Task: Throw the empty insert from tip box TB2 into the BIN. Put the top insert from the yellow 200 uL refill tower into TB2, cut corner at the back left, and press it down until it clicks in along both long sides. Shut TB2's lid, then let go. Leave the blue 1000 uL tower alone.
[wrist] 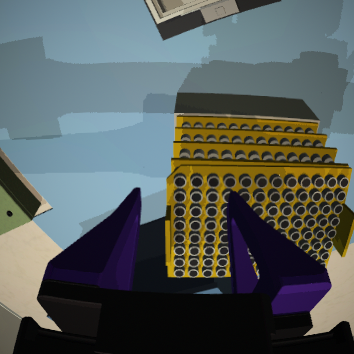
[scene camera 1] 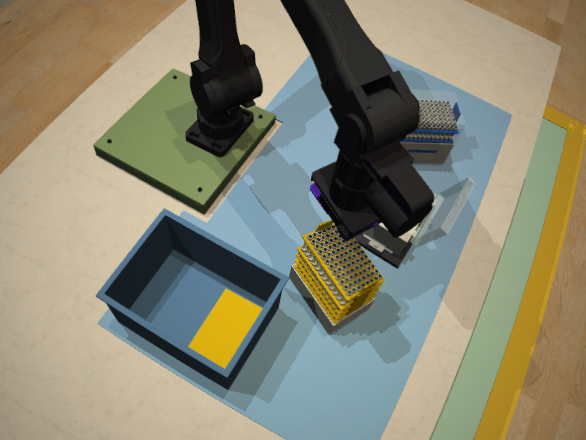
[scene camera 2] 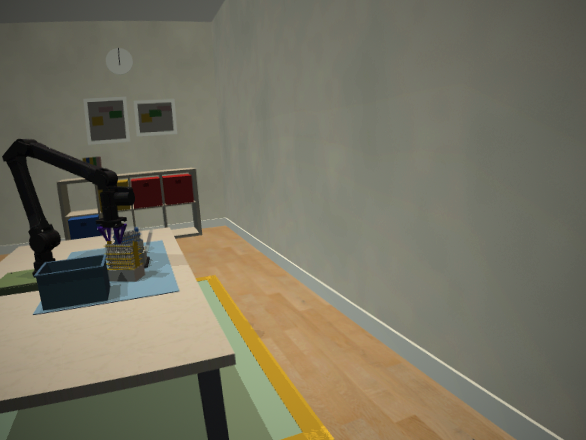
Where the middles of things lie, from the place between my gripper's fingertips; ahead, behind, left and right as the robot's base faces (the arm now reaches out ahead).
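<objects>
Clear lid (scene camera 1: 448,204): 20 mm below my hand, 140 mm ahead of it, 130 mm to the left of it. Empty yellow insert (scene camera 1: 219,337): 120 mm below my hand, 80 mm behind it, 190 mm to the right of it. Dark blue bin (scene camera 1: 164,289): 70 mm below my hand, 140 mm behind it, 190 mm to the right of it.
</objects>
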